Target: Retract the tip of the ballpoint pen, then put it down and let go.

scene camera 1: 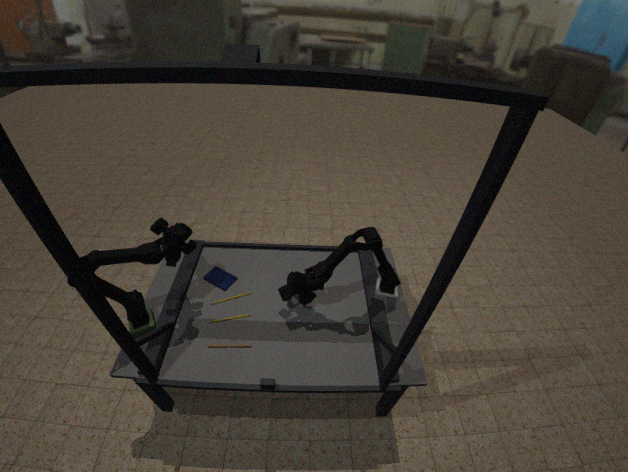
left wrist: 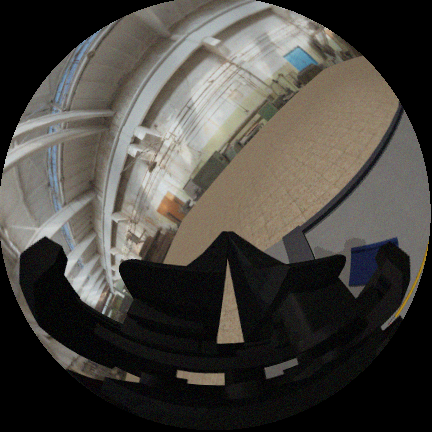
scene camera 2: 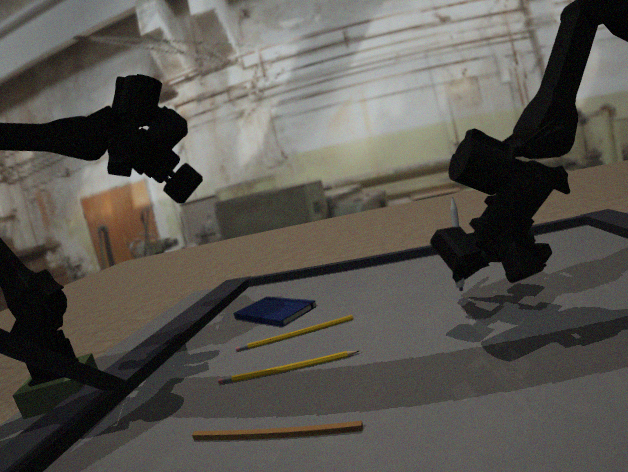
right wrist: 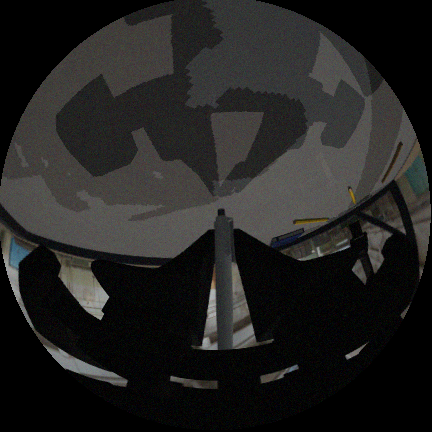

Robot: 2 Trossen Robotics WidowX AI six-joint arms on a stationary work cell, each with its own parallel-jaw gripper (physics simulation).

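Where they show: left gripper, fingertip midpoint: point(left wrist: 226, 236) point(scene camera 2: 168, 164); right gripper, fingertip midpoint: point(scene camera 1: 288, 287) point(scene camera 2: 458, 278) point(right wrist: 223, 234); left arm's base, origin of the base link: point(scene camera 1: 140, 320) point(right wrist: 353, 222); right arm's base, origin of the base link: point(scene camera 1: 387, 287).
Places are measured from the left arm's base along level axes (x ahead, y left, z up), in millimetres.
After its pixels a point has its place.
The grey ballpoint pen point(scene camera 2: 454, 215) @[x 646, y -128, z 89 mm] point(right wrist: 224, 290) @[x 643, y -134, z 31 mm] stands nearly upright in my right gripper point(scene camera 2: 458, 273) @[x 635, y -128, z -9 mm] point(right wrist: 223, 234) @[x 635, y -128, z -9 mm], which is shut on it. In scene camera 2 its pointed end is up, above the fingers. Its dark, narrow end pokes out below the fingertips, a little above the table point(scene camera 2: 395, 324) @[x 513, y -126, z -40 mm] point(scene camera 1: 314, 365) @[x 553, y -495, z -40 mm]. Whether the writing tip is out is too small to tell. The fingers hide the pen's middle in scene camera 2. My left gripper point(left wrist: 226, 236) @[x 259, y 178, z 283 mm] is shut and empty, raised over the table's left edge in scene camera 1.
A blue notebook point(scene camera 1: 220, 278) @[x 379, y 89, z -28 mm] point(scene camera 2: 274, 310) @[x 379, y 76, z -28 mm], two yellow pencils point(scene camera 1: 231, 298) @[x 385, y -43, z -34 mm] point(scene camera 1: 230, 318) @[x 344, y -142, z -34 mm] point(scene camera 2: 294, 333) @[x 382, y -42, z -35 mm] point(scene camera 2: 289, 366) @[x 347, y -143, z -34 mm] and an orange-brown stick point(scene camera 1: 229, 346) @[x 294, y -264, z -34 mm] point(scene camera 2: 278, 430) @[x 302, y -265, z -33 mm] lie left of the right gripper. Dark frame posts point(scene camera 1: 461, 223) @[x 729, y -680, z 740 mm] point(scene camera 1: 40, 213) @[x 3, y -266, z 738 mm] rise at both sides.
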